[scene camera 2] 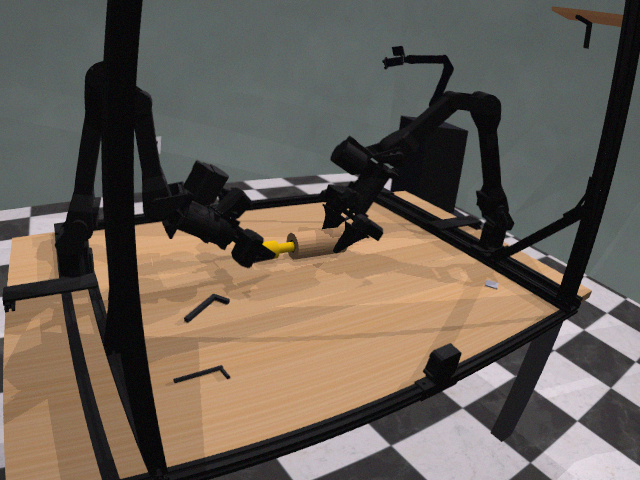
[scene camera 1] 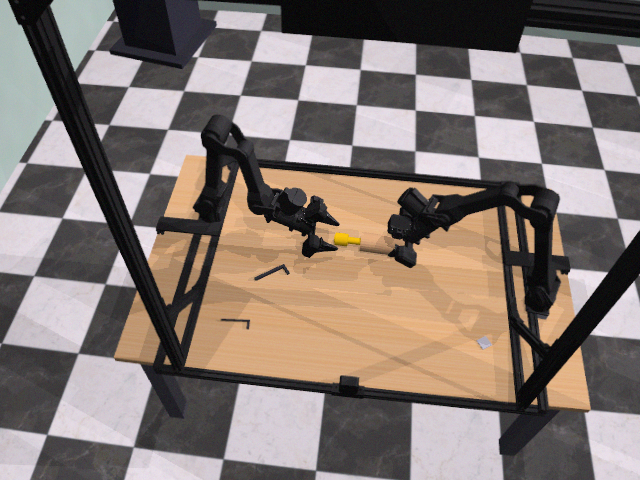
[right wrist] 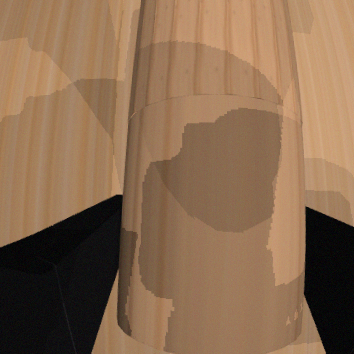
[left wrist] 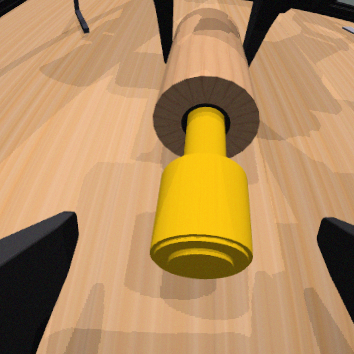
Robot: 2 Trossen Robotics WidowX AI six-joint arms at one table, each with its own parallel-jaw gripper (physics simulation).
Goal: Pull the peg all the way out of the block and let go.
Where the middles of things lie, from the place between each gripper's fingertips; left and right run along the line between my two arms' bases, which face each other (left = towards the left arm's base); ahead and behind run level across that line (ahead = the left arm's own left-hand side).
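My right gripper is 1 cm below the yellow peg (left wrist: pixel 201 229), 1 cm past it and 10 cm to the right of it. There is also the round wooden block (right wrist: pixel 212 233), and counted from my right hand it is 1 cm above, 1 cm behind and 3 cm to the left.
My left hand, meanwhile, is 1 cm above the yellow peg, 1 cm short of it and 5 cm to the left of it. The round wooden block, counted from my left hand, is 1 cm below, 2 cm ahead and 13 cm to the right.
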